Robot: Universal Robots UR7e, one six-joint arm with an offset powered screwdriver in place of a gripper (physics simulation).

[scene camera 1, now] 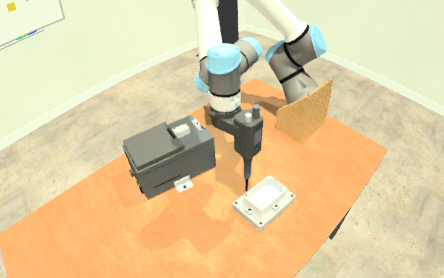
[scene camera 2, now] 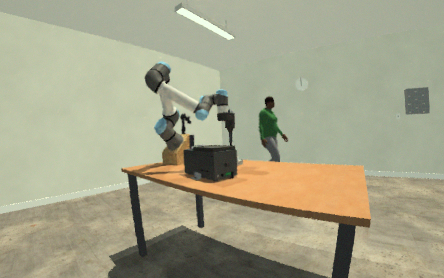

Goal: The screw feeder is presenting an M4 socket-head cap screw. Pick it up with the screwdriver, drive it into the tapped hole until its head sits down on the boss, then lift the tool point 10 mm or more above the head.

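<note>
My screwdriver (scene camera 1: pixel 246 189) (scene camera 2: pixel 231 143) points straight down. In scene camera 1 its thin dark bit ends at the left corner of the white open box (scene camera 1: pixel 267 202), seemingly just above it. Whether a screw is on the bit is too small to tell. The box stands on a pale base plate (scene camera 1: pixel 260 224) with dark holes at its corners and small tabs at the box's side. Which hole is the tapped one I cannot tell. The dark screw feeder (scene camera 1: pixel 175 172) (scene camera 2: pixel 200 162) stands left of the screwdriver in scene camera 1. In scene camera 2 it partly hides the plate.
A small white bracket (scene camera 1: pixel 183 185) sticks out at the foot of the feeder. A wooden panel (scene camera 1: pixel 304 117) (scene camera 2: pixel 172 156) stands by the arm's base. Everything stands on the orange table (scene camera 1: pixel 75 220) (scene camera 2: pixel 300 185). A person in green (scene camera 2: pixel 268 124) is beyond the table.
</note>
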